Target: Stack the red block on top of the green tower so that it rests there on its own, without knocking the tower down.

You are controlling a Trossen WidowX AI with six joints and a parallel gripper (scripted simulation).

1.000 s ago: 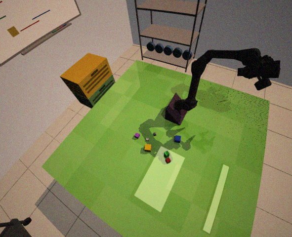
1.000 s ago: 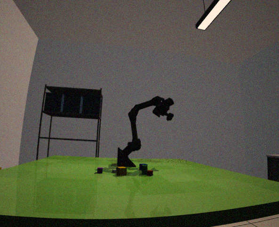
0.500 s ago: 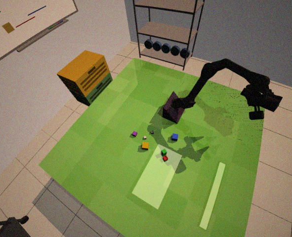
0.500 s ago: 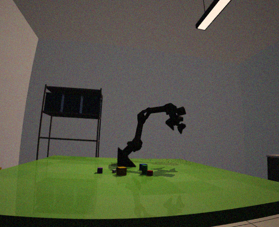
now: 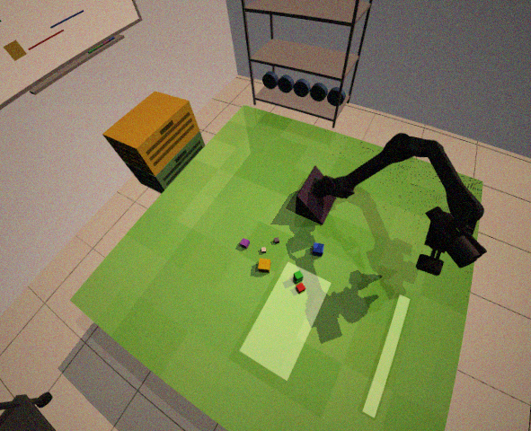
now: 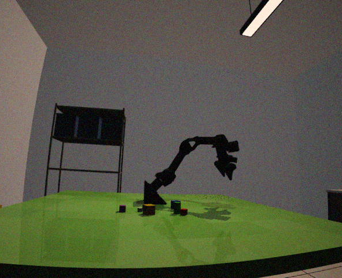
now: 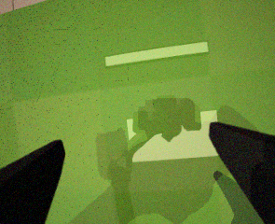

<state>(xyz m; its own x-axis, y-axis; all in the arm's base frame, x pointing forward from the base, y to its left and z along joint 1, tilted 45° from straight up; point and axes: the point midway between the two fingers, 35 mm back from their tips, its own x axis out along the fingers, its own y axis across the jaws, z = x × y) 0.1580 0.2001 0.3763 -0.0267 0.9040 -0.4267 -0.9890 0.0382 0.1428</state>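
Right now the red block is 360 mm to the right of my gripper tip, 210 mm ahead of it and 140 mm below it. Also, from my gripper tip: blue block (340 mm to the right, 140 mm below, 60 mm ahead); purple block (620 mm to the right, 140 mm below, 130 mm ahead).
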